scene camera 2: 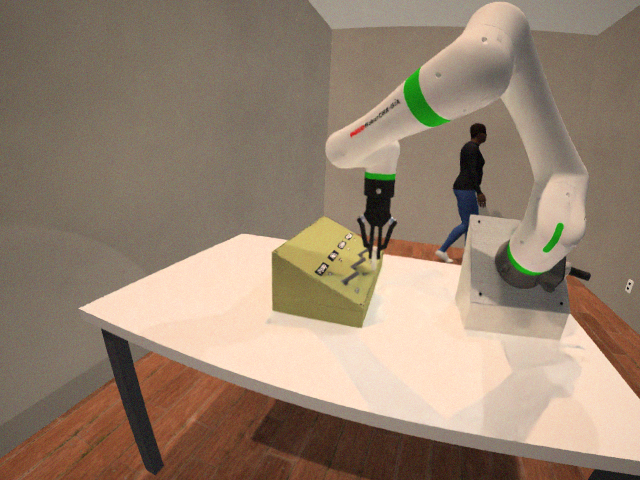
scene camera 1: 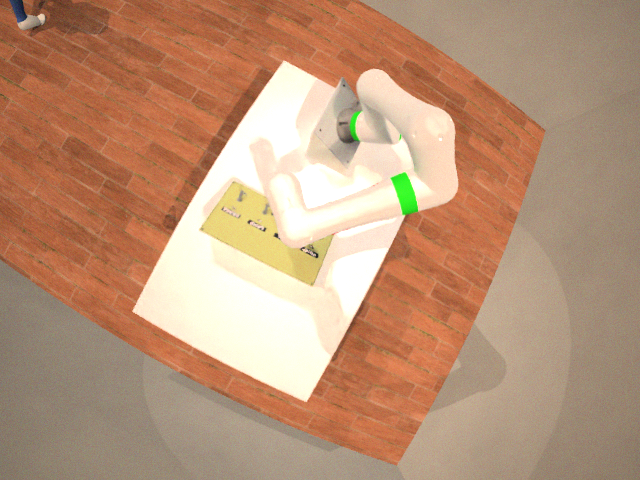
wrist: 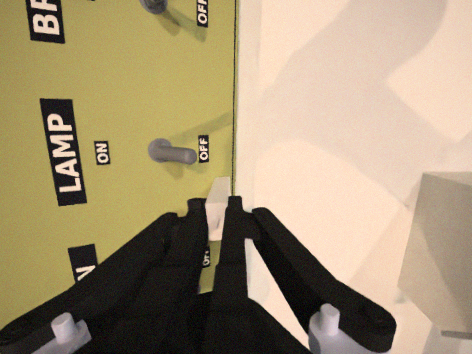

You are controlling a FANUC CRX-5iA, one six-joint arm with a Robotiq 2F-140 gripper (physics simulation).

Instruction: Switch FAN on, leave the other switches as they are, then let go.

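Places are measured from the arm's base along level axes (x ahead, y left, z up), in centimetres.
Where they show: gripper, between the fingertips: [scene camera 2: 373, 268] [wrist: 223, 190]; arm's base, origin of its link: [scene camera 2: 520, 264] [scene camera 1: 347, 125].
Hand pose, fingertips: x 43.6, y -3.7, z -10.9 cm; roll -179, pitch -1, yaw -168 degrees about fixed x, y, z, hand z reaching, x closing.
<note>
Things, the pixels of their top centre, and the offset from my fingertips. "pt": a spot on its surface instead. Level surfaces: height alone.
- FAN label, centre of its top: [wrist: 86, 288] dz +5.8, dx +10.9, dy +9.2 cm
- OFF tag, a spot on its surface: [wrist: 206, 256] pt dz +0.6, dx +0.8, dy +7.7 cm
- LAMP lever, centre of its top: [wrist: 167, 157] dz +6.1, dx +4.4, dy -3.8 cm
- white table, height of its surface: dz -6.9 cm
The olive switch box [scene camera 1: 258, 248] [scene camera 2: 315, 291] [wrist: 120, 215] has a row of grey toggle levers on its sloping face. Part of the FAN label [wrist: 82, 261], its last letter, shows at the lower left in the wrist view. An OFF tag [wrist: 206, 256] shows past the fingers; the FAN lever is hidden behind them. The LAMP lever [wrist: 172, 152] leans to its OFF tag. Another lever [wrist: 154, 4], by a label starting BR, is cut off at the top. My gripper [scene camera 2: 374, 260] [wrist: 223, 190] is shut and empty, low by the box's lever-side edge. The arm hides it in scene camera 1.
The box stands on the white table [scene camera 1: 232, 320] [scene camera 2: 206, 330]. The arm's pale base block [scene camera 2: 511, 315] [wrist: 440, 250] stands on the lever side of the box. A person [scene camera 2: 469, 170] is on the floor beyond the table; a foot [scene camera 1: 31, 21] shows in scene camera 1.
</note>
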